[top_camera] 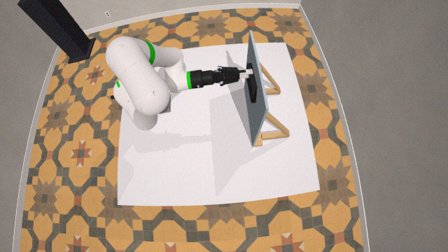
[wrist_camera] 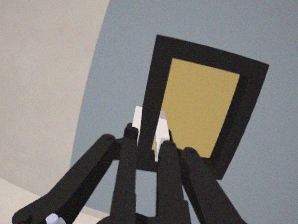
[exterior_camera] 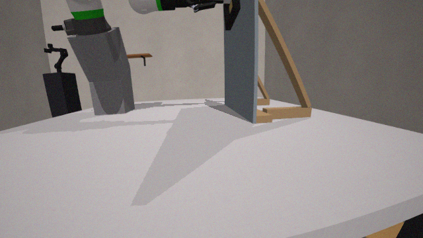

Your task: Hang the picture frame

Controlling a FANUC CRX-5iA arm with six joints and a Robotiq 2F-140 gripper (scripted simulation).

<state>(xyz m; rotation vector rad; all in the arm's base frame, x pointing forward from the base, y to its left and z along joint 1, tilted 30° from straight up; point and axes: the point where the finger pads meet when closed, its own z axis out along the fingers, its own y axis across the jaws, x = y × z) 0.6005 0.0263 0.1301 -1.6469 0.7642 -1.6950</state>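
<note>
My hand is 40 mm short of the picture frame, 20 mm to the left of it and 50 mm above it. Round my hand: grey-blue board: 50 mm ahead, 10 mm to the right, 210 mm below.
</note>
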